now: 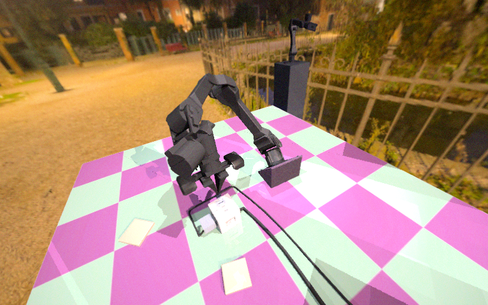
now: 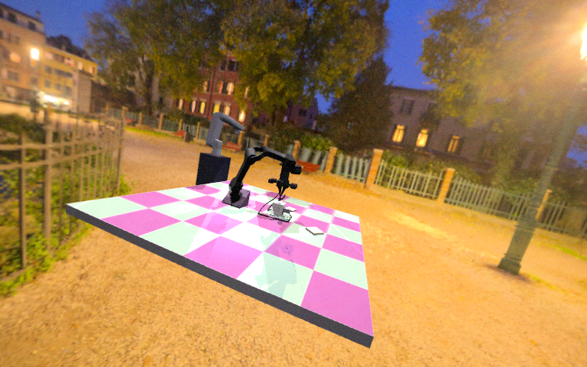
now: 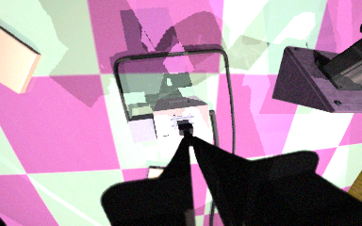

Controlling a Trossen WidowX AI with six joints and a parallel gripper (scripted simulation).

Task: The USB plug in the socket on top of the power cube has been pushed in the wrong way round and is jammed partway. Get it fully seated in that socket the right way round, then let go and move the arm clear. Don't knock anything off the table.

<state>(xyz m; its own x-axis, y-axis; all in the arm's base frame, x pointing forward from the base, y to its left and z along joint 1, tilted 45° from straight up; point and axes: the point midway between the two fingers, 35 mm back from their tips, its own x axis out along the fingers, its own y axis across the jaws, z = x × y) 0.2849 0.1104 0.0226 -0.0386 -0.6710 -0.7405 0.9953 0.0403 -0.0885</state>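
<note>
Now: gripper tip 2 cm above the dark USB plug.
</note>
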